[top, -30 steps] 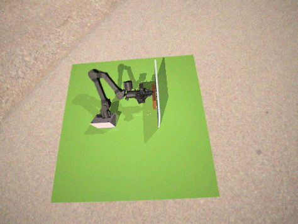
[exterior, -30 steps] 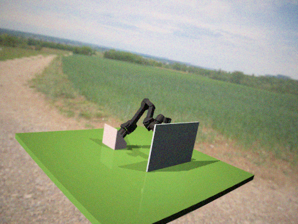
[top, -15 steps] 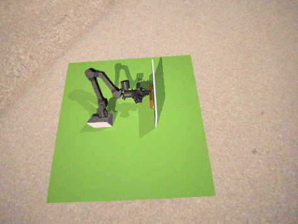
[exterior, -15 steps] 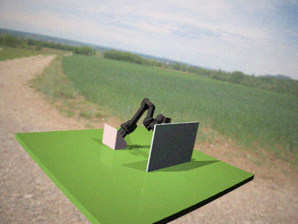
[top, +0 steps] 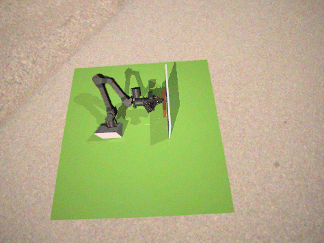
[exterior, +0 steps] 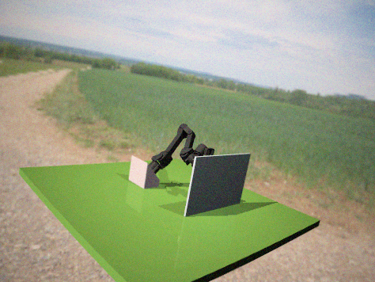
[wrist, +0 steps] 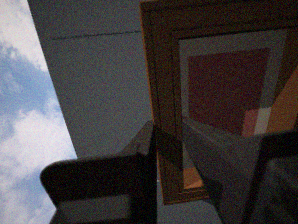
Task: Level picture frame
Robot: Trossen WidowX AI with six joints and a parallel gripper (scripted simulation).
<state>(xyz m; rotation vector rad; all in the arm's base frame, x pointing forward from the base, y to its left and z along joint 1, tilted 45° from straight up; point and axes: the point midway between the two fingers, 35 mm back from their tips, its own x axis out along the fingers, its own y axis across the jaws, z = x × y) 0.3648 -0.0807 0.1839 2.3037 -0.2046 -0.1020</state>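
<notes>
My gripper tip is 10 mm short of the picture frame and 50 mm above it. From my gripper tip the other things lie so: wall panel: 20 mm ahead, 10 mm to the left, 70 mm below.
</notes>
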